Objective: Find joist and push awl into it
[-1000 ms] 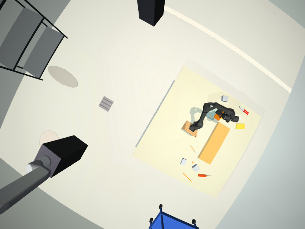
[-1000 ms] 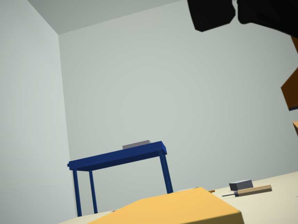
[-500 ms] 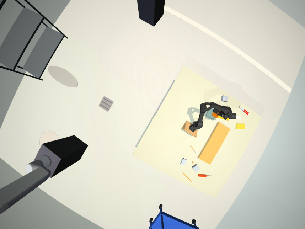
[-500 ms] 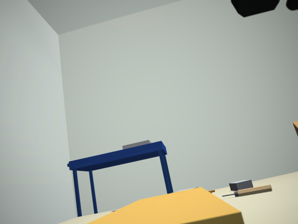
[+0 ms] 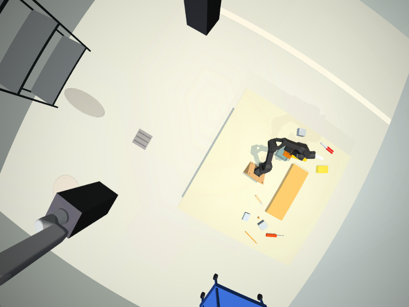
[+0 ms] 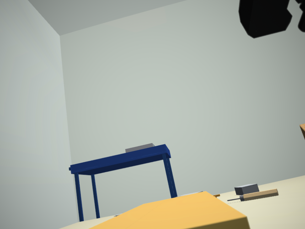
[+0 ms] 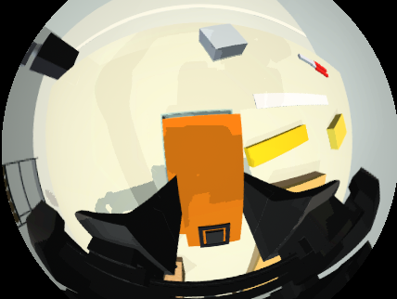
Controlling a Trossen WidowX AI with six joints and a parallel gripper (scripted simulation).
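My gripper tip is 9 cm above the tray and 1 cm to the left of it. The rest, counted from my gripper tip: stud finder 2 cm to the right, 2 cm above; white ruler 25 cm ahead, 13 cm to the left, 10 cm below; yellow block 44 cm ahead, 9 cm below, 6 cm to the left.
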